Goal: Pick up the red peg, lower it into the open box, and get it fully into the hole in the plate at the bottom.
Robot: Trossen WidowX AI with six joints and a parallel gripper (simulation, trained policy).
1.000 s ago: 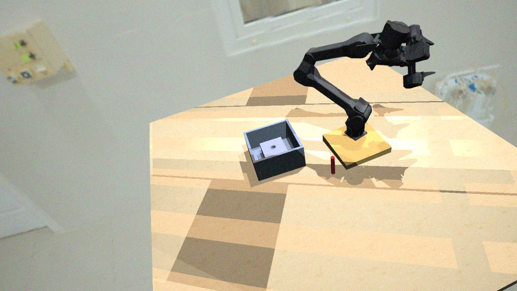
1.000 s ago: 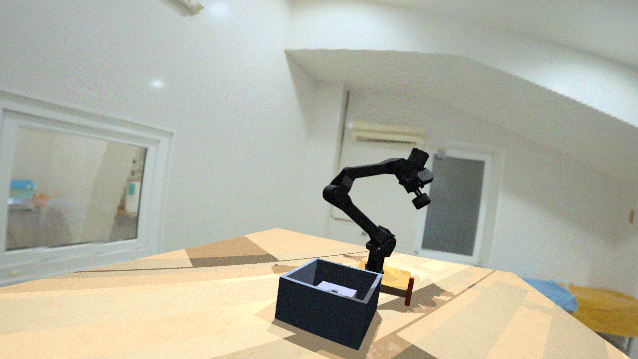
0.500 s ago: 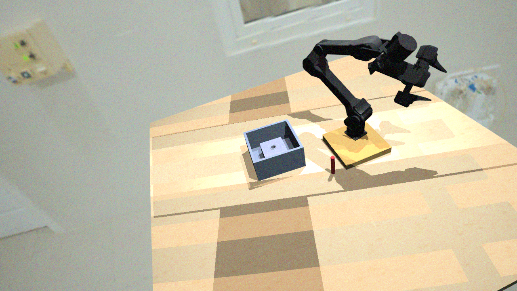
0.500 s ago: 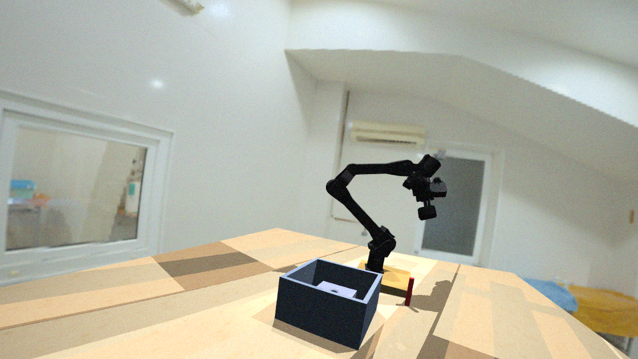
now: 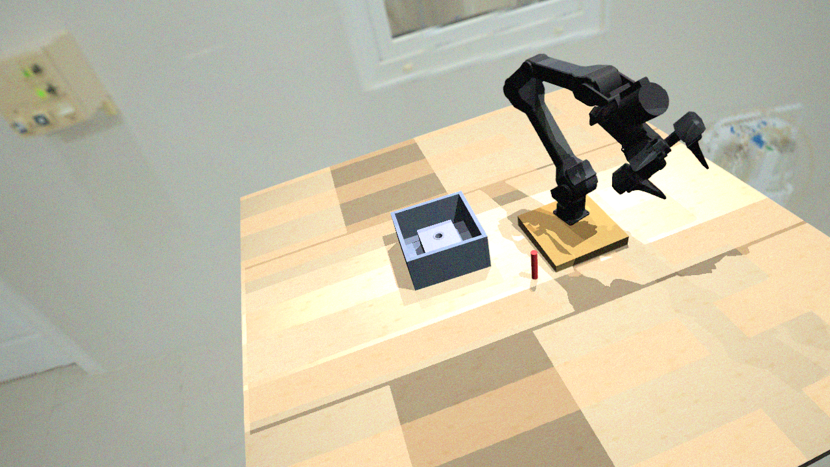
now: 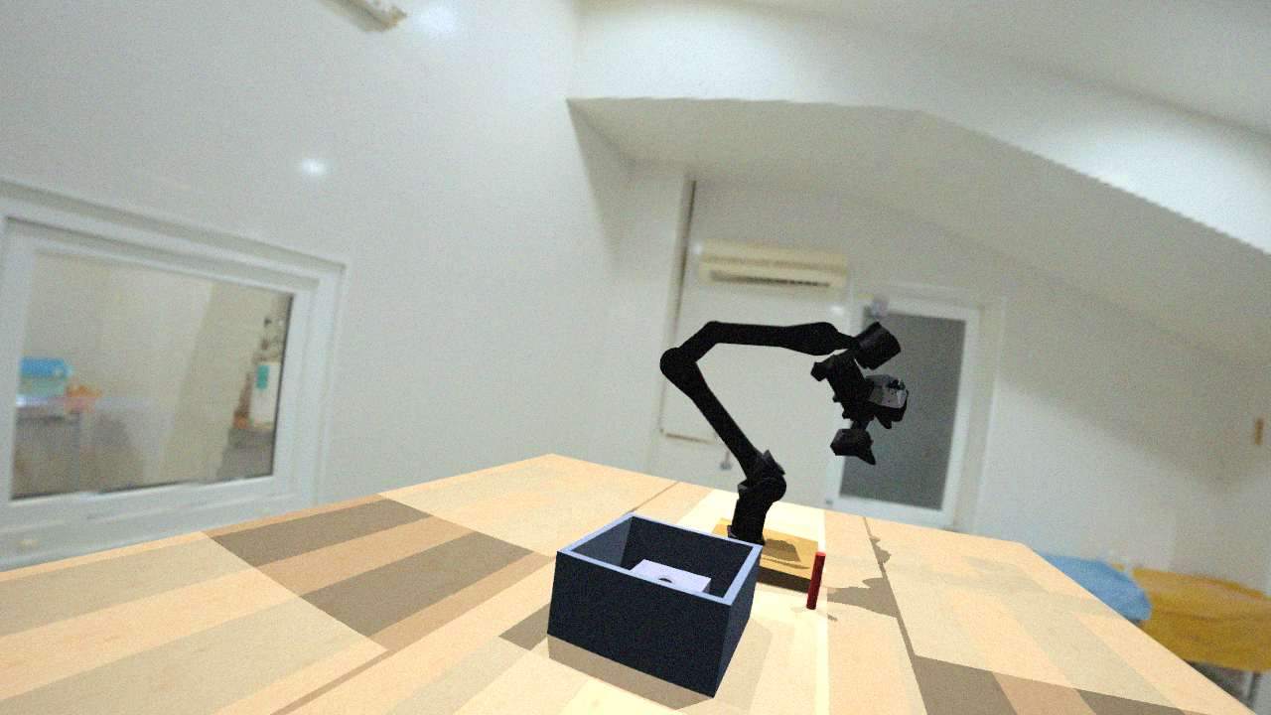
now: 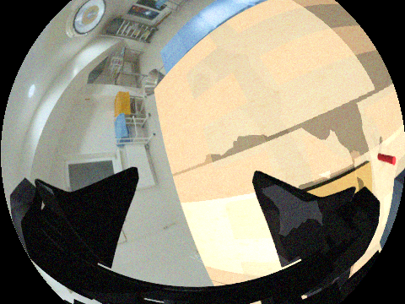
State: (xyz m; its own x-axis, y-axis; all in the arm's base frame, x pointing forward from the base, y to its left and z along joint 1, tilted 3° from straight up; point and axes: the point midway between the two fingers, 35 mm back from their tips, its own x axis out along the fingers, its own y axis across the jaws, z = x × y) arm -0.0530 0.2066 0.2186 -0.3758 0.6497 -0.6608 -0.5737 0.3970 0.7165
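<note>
Right now my gripper tip is 25 cm short of the red peg, 15 cm to the left of it and 18 cm above it. Also, from my gripper tip: dark box (37 cm ahead, 36 cm to the right, 19 cm below).
</note>
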